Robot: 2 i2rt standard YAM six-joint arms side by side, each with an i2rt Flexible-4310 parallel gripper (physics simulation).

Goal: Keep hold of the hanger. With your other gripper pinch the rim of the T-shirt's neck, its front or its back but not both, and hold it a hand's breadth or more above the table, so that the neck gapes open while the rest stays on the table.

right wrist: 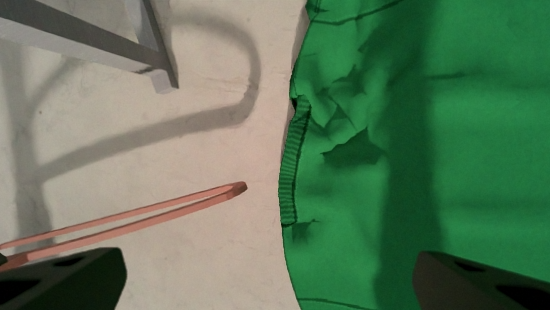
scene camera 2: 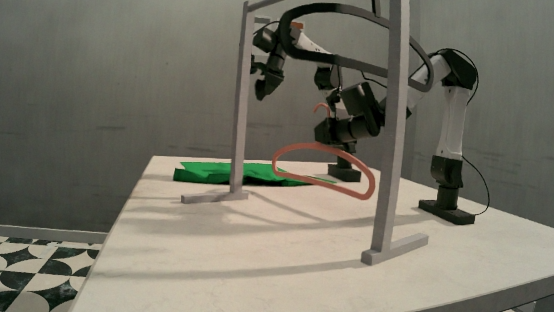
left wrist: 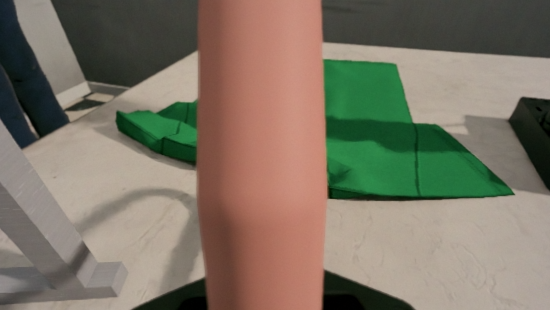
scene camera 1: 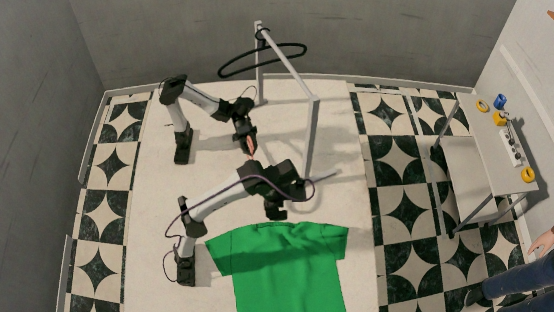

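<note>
The green T-shirt (scene camera 1: 290,270) (scene camera 2: 210,172) (left wrist: 370,160) lies spread on the table, with creases beside its neck. Its ribbed neck rim (right wrist: 288,185) lies low along the shirt's edge; front and back are not clearly apart. My left gripper (scene camera 1: 250,150) (scene camera 2: 322,132) is shut on the pink hanger (scene camera 2: 372,182) (left wrist: 262,150) (right wrist: 210,201), whose loop hangs tilted above the table. My right gripper (scene camera 1: 276,215) (scene camera 2: 260,92) (right wrist: 270,262) is open and empty, pointing down high above the neck edge. In scene camera 1 its arm covers part of the hanger.
A grey rack (scene camera 1: 311,135) (scene camera 2: 395,125) (left wrist: 45,215) (right wrist: 100,47) stands beside the left gripper, with a black hanger (scene camera 1: 220,72) (scene camera 2: 320,7) on its rail. A cart (scene camera 1: 487,160) and a person (scene camera 1: 520,287) (left wrist: 30,65) are beyond the table.
</note>
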